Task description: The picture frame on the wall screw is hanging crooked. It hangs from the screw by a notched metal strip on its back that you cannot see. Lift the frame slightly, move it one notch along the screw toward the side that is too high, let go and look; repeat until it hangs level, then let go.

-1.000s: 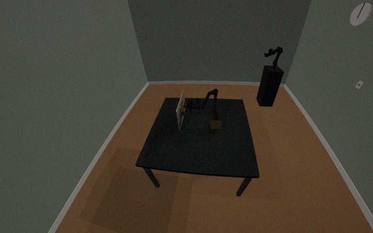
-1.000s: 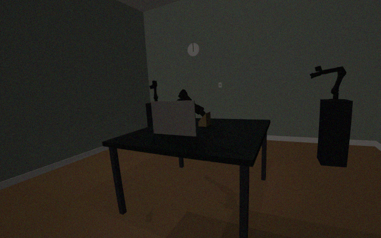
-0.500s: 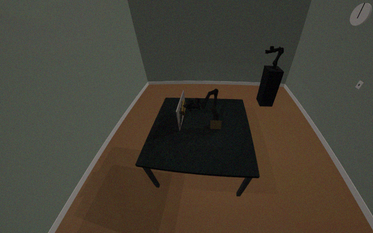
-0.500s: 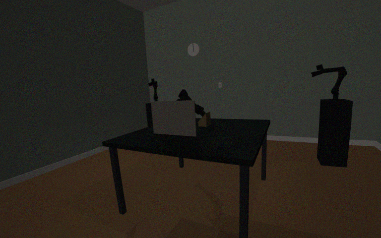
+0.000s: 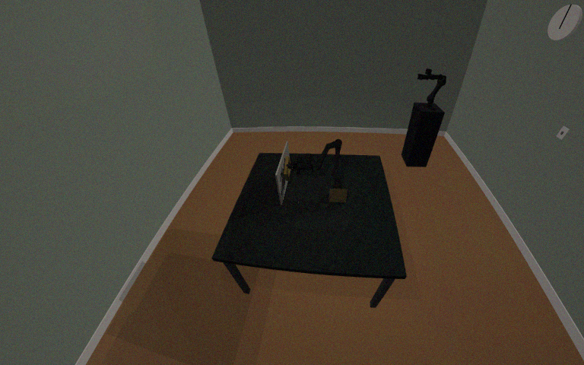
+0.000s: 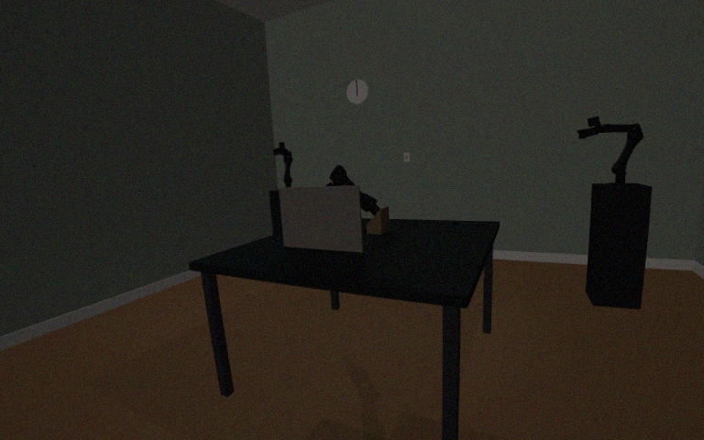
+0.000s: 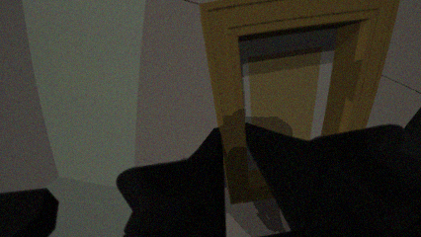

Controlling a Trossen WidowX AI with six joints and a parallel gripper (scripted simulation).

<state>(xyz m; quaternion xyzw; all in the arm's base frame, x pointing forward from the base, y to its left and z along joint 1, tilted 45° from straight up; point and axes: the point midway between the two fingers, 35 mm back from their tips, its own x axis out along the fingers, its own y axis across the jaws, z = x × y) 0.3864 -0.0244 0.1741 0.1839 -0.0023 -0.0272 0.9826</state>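
The picture frame is 5 cm below my gripper tip, 2 cm to the right of it and 1 cm ahead of it. The rest, counted from my gripper tip: wall panel (7 cm below, 2 cm ahead, 1 cm to the right).
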